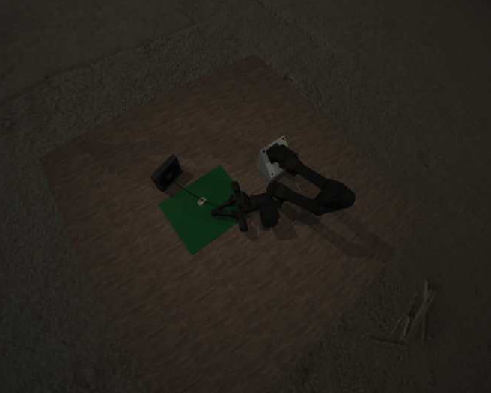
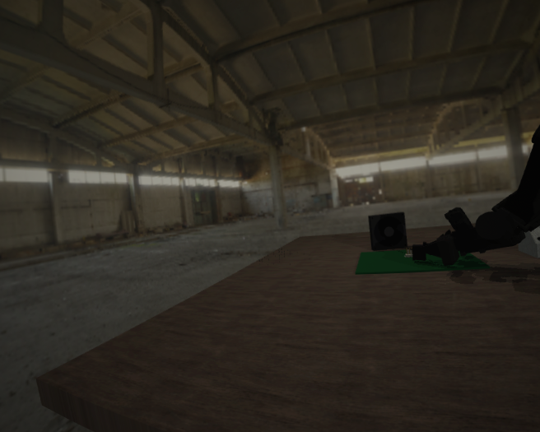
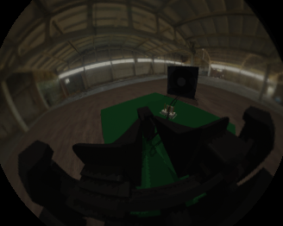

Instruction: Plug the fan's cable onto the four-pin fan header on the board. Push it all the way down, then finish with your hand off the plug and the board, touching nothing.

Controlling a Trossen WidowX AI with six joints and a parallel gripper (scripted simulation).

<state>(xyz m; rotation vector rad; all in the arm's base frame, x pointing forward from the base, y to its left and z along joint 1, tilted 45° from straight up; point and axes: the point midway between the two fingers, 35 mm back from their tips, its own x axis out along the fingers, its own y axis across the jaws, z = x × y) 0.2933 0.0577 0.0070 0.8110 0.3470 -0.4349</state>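
The black plug is 10 mm ahead of my gripper tip and 10 mm below it. The rest, counted from my gripper tip: green board 10 mm ahead, 50 mm to the right, 50 mm below; black fan 60 mm ahead, 230 mm to the right, 20 mm above; pale four-pin fan header 20 mm ahead, 80 mm to the right, 40 mm below.
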